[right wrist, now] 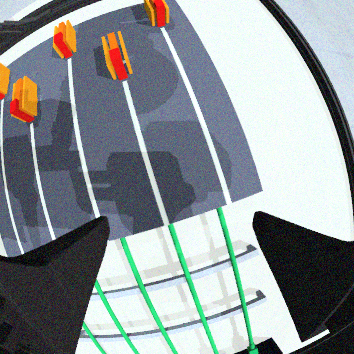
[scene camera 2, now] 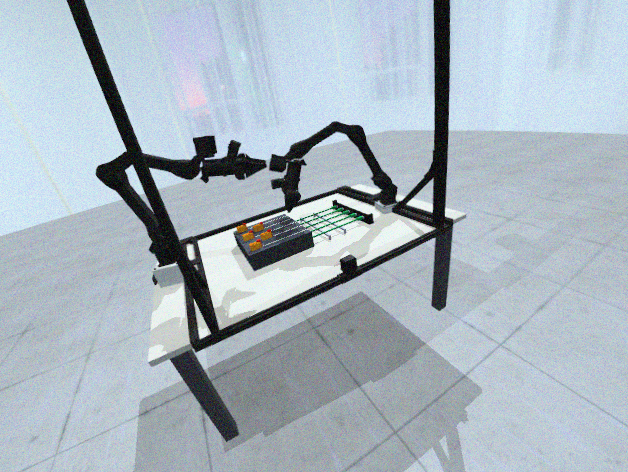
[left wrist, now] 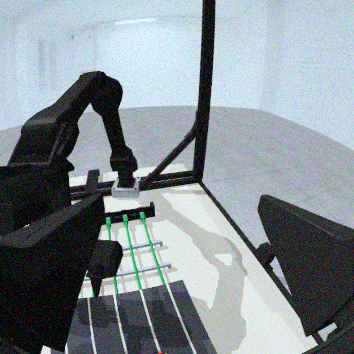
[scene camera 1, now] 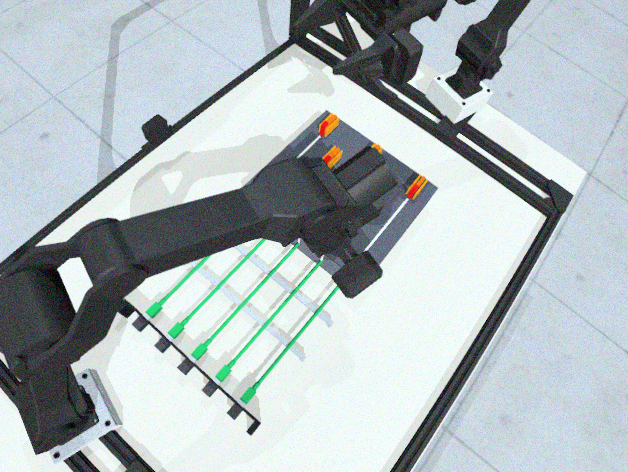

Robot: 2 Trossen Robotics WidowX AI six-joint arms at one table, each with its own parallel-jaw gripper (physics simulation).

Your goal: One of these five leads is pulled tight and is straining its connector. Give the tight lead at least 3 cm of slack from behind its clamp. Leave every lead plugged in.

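Frame: origin at the left arm's base, x back, y down, z right, level; metres.
Seen in the pictures: left gripper, fingertip midpoint: (scene camera 2: 266,163) (left wrist: 184,203) (scene camera 1: 312,49); right gripper, fingertip midpoint: (right wrist: 182,222) (scene camera 2: 287,209); left arm's base, origin of the base link: (scene camera 2: 169,261) (scene camera 1: 463,85); right arm's base, origin of the base link: (scene camera 2: 388,202) (left wrist: 126,182) (scene camera 1: 71,414).
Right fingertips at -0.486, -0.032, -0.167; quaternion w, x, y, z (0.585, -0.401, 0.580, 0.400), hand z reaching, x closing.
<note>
Offsets run from my right fingertips to a thing's top centre, as dx, dy, dz.
Five green leads (scene camera 1: 247,297) (scene camera 2: 329,229) (left wrist: 131,250) (right wrist: 187,280) run nearly straight from a dark block (scene camera 1: 398,223) (scene camera 2: 281,253) (left wrist: 192,320) (right wrist: 220,130) to a black connector strip (scene camera 1: 255,426) (scene camera 2: 371,219) (left wrist: 152,209); their plugs meet it in scene camera 1. White stretches cross the block to orange clamps with red parts (scene camera 1: 416,187) (scene camera 2: 255,245) (right wrist: 117,56). I cannot tell which lead is tight. My right gripper (scene camera 2: 289,209) (right wrist: 182,222) is open and empty, pointing down above the block's lead-side edge. My left gripper (scene camera 2: 265,163) (left wrist: 184,203) is open and empty, high above the block.
Two thin grey rails @(-0.130, +0.087, -0.112) (scene camera 1: 303,356) @(-0.058, +0.087, -0.091) (right wrist: 252,248) cross beneath the green leads. The right arm (scene camera 1: 192,230) covers part of the block in scene camera 1. A black frame (scene camera 1: 487,324) edges the table, with upright posts (scene camera 2: 441,101) at its corners.
</note>
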